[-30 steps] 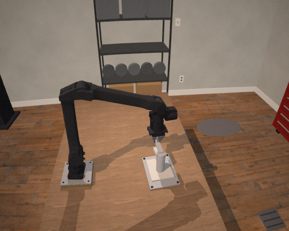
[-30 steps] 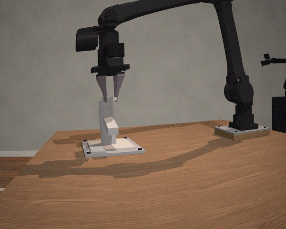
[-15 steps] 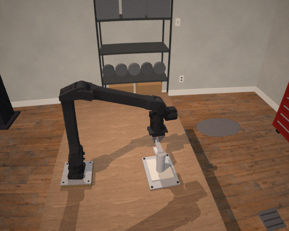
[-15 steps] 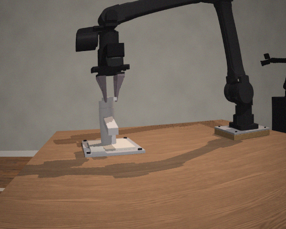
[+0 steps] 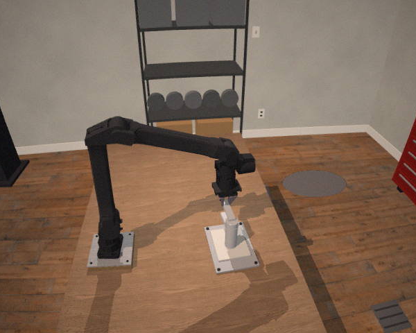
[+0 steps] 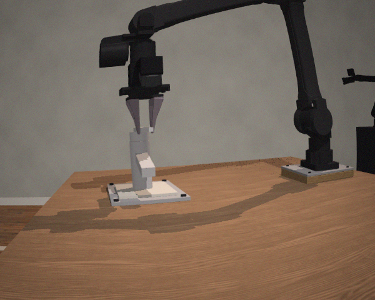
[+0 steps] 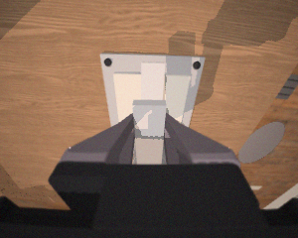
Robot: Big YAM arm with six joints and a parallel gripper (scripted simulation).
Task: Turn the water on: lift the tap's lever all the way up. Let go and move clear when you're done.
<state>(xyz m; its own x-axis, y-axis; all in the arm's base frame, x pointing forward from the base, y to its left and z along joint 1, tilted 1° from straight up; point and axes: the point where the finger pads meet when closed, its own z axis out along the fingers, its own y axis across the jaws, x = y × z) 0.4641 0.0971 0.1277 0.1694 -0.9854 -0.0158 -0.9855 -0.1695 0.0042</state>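
My gripper is now 10 mm short of the lever and 30 mm to the left of it. From my hand the other things lie so: white tap (10 mm ahead, 60 mm to the right, 50 mm below).
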